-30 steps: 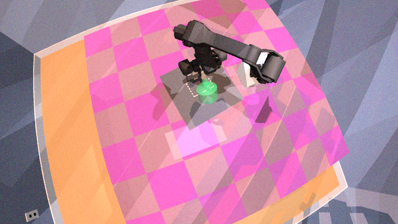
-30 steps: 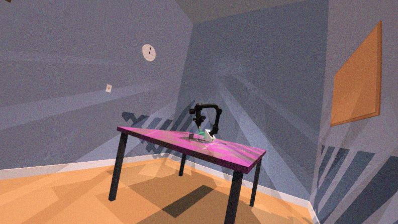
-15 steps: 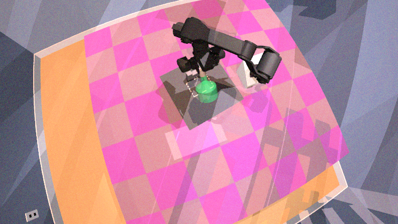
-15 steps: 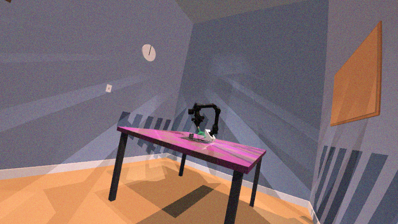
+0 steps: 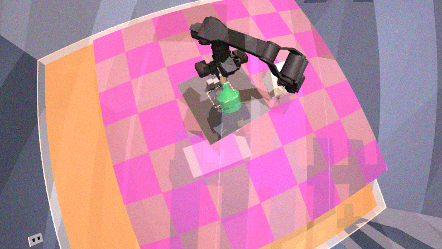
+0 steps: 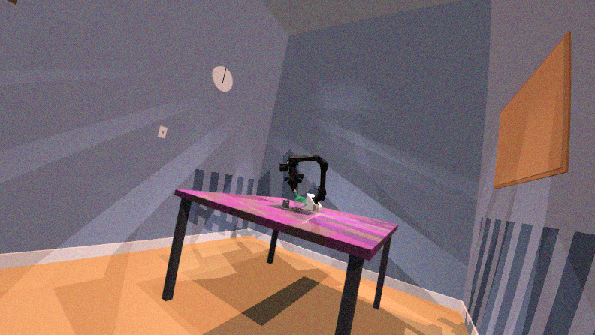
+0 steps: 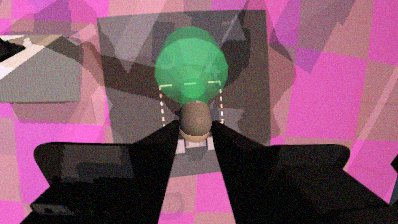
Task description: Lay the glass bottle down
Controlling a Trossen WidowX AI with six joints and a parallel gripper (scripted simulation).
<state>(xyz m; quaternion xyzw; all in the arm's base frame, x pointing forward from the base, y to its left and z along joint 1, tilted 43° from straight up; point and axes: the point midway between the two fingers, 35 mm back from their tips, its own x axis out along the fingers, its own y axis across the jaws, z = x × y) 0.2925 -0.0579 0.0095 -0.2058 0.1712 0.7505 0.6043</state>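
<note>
My gripper tip is 10 mm past the glass bottle, 30 mm to the right of it and 40 mm above it. The rest, counted from my gripper tip: dark grey mat 10 mm behind, 30 mm to the left, 140 mm below.
</note>
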